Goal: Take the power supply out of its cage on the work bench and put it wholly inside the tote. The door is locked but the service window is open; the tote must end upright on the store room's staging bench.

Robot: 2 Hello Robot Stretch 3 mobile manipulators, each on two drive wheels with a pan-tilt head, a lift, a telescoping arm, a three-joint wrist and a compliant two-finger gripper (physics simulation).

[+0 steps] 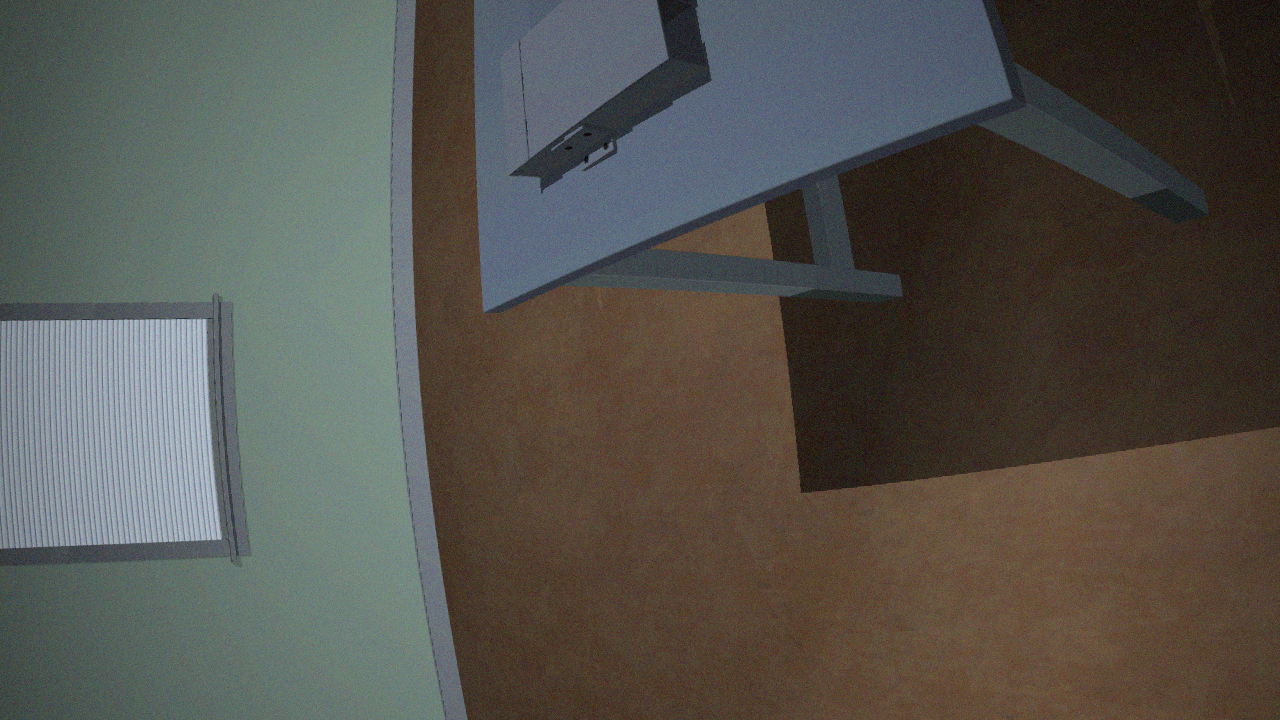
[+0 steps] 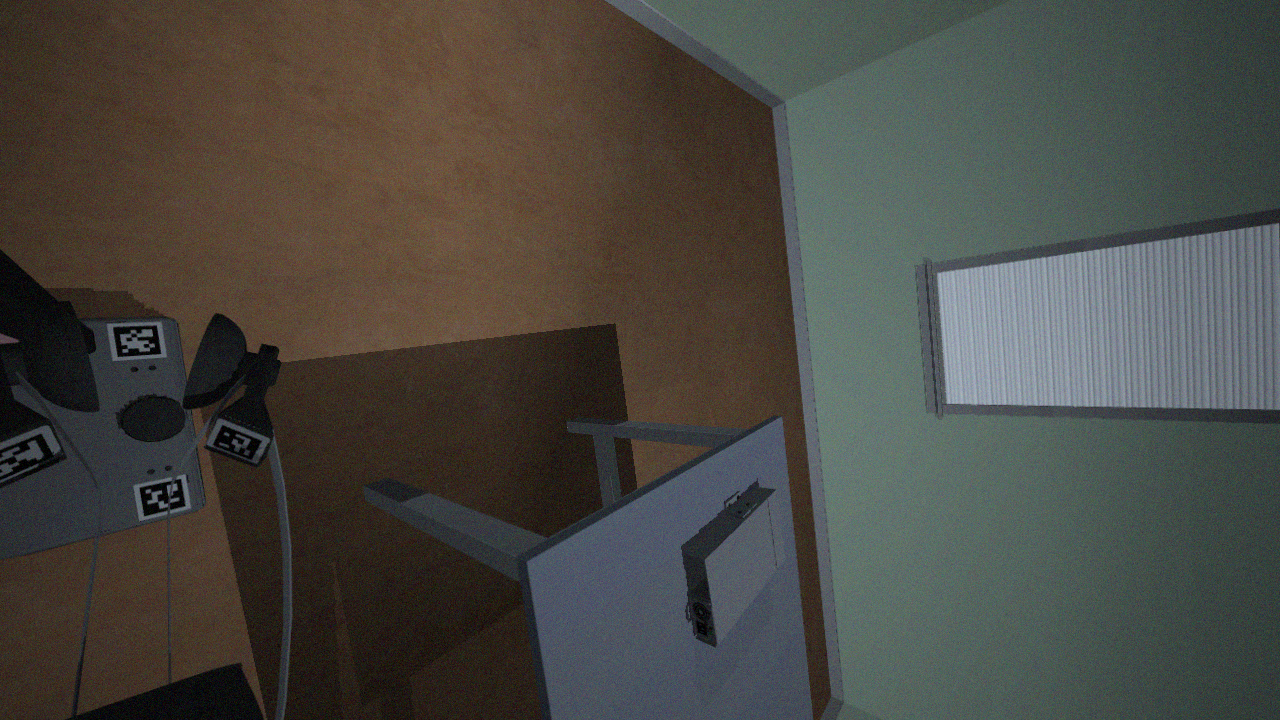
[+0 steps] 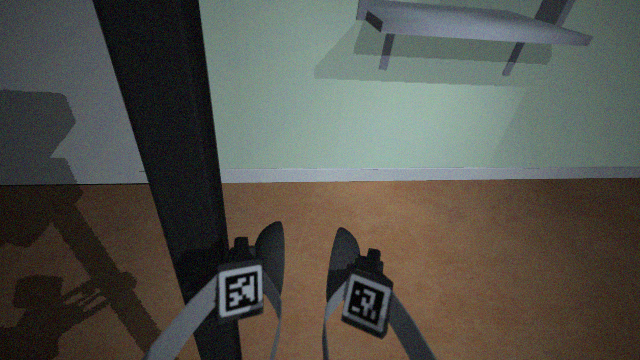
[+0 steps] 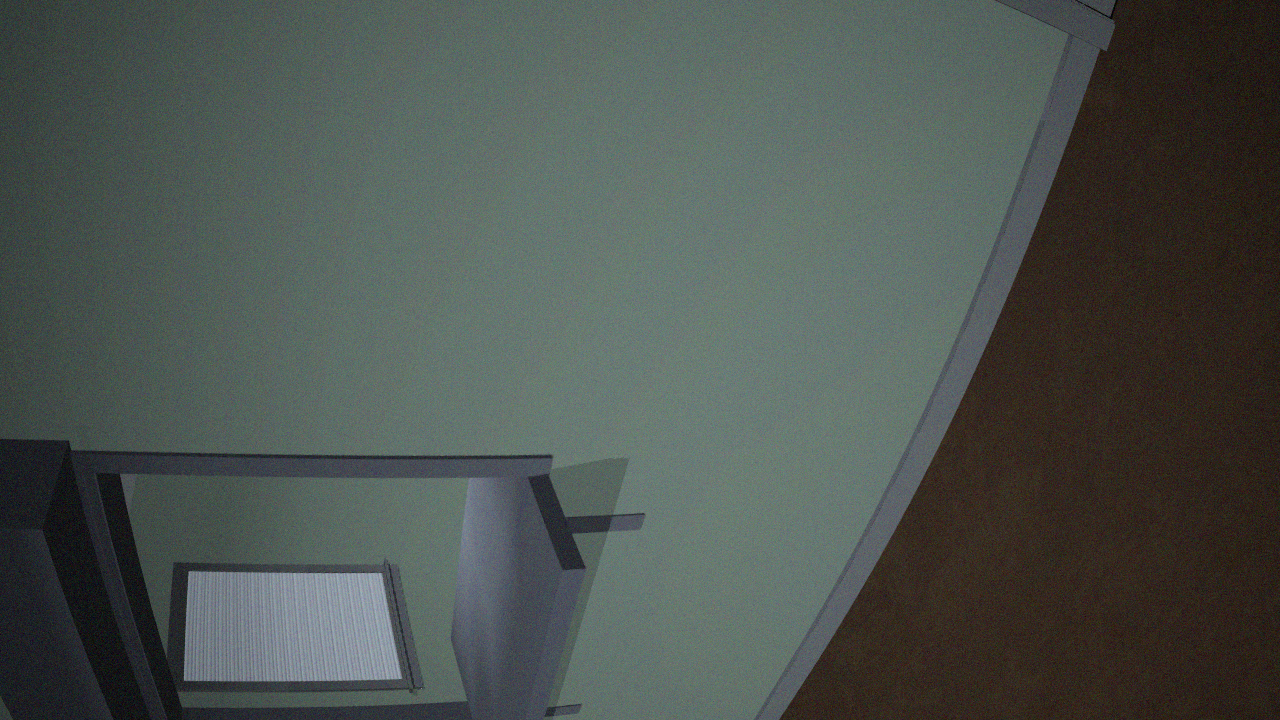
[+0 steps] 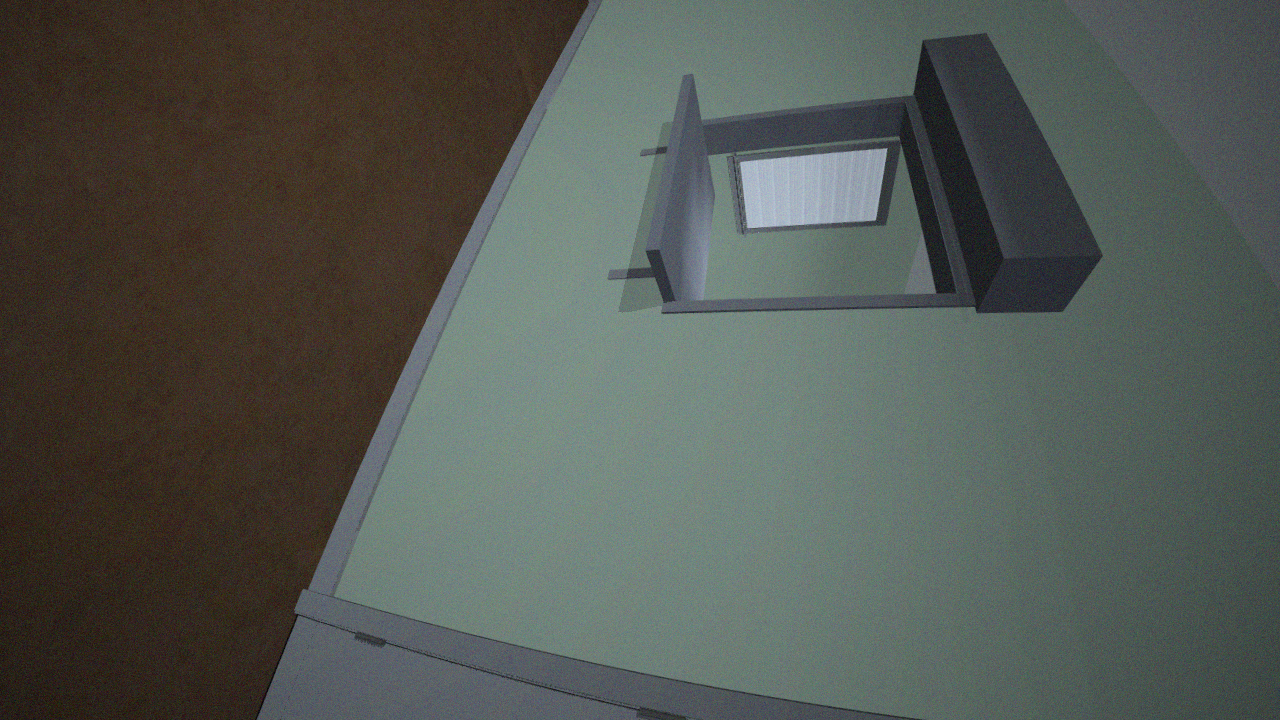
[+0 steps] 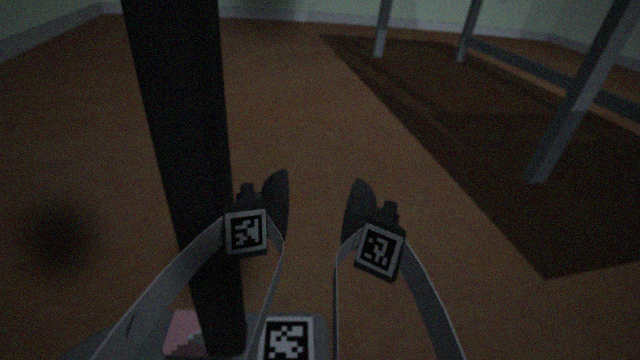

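The light-topped work bench (image 1: 760, 98) (image 2: 608, 635) carries the grey box-shaped cage (image 1: 590, 80) (image 2: 741, 573). A dark end face with a round fan and a socket, apparently the power supply (image 2: 701, 616), shows at one end of the cage. The r1 gripper (image 2: 143, 368) (image 3: 306, 255) is open and empty, away from the bench. The r2 gripper (image 6: 316, 212) is open and empty above the brown floor in the other room. The service window (image 4: 313, 465) (image 5: 805, 305) is open, with a ledge (image 4: 510, 591) (image 5: 684, 197) (image 3: 450, 22). The tote does not show.
Bench legs (image 6: 575, 110) stand right of the r2 gripper. A pale door (image 5: 375, 689) borders the service window's wall. A shutter housing (image 5: 1011, 161) (image 4: 26, 573) juts out at the window. A blind-covered window (image 1: 107, 429) (image 2: 1109, 322) is on the wall near the work bench.
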